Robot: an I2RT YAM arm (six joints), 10 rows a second.
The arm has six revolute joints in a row. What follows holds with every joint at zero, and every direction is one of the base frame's. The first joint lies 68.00 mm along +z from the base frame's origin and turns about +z. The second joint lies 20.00 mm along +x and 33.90 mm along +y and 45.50 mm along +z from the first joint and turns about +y. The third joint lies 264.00 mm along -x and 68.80 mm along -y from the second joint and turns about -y. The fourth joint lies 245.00 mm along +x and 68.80 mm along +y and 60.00 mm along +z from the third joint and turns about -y. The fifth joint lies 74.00 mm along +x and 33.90 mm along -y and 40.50 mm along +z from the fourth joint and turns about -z. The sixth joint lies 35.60 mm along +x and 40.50 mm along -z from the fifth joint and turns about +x. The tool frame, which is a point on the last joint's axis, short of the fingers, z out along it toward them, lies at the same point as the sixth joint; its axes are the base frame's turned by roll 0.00, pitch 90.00 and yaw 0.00 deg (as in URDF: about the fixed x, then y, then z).
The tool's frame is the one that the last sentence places.
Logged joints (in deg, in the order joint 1, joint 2, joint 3, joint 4, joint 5, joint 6), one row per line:
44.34 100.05 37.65 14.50 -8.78 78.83
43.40 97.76 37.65 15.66 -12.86 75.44
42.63 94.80 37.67 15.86 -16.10 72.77
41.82 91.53 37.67 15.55 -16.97 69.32
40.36 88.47 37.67 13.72 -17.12 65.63
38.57 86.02 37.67 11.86 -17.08 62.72
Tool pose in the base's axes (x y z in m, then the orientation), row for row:
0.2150 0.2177 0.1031 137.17 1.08 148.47
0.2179 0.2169 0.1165 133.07 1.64 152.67
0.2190 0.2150 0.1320 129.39 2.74 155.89
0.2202 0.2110 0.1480 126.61 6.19 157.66
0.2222 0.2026 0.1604 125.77 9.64 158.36
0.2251 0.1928 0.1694 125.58 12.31 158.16
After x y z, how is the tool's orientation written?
As angles about the fixed x, y, z axes (roll, pitch, yaw), in degrees.
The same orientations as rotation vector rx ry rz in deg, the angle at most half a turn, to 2 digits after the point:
42.09 151.23 58.85
35.62 150.58 64.74
30.10 149.16 69.59
24.75 146.13 71.54
21.11 143.89 70.78
19.33 142.09 69.36

